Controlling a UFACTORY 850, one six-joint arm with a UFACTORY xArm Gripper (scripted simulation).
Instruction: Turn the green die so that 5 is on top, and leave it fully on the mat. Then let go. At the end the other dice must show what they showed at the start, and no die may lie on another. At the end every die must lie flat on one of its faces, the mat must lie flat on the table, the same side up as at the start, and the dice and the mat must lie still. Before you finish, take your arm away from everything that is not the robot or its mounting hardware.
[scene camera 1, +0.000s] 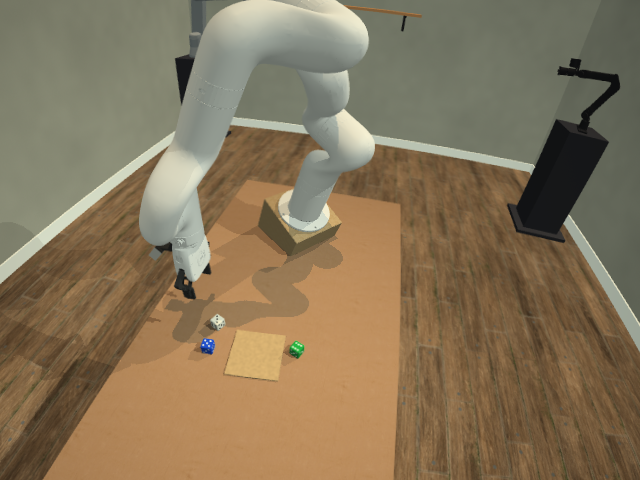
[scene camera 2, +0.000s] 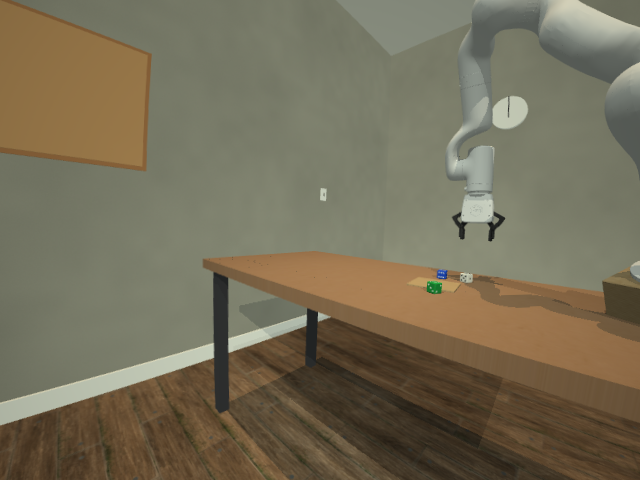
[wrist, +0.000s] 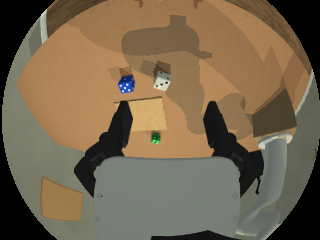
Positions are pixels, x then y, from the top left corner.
Scene:
The gripper shows in scene camera 1, in scene camera 2 and in the wrist view (168, 109). The same spot on the gripper: (scene camera 1: 188, 290) is (scene camera 2: 458, 227).

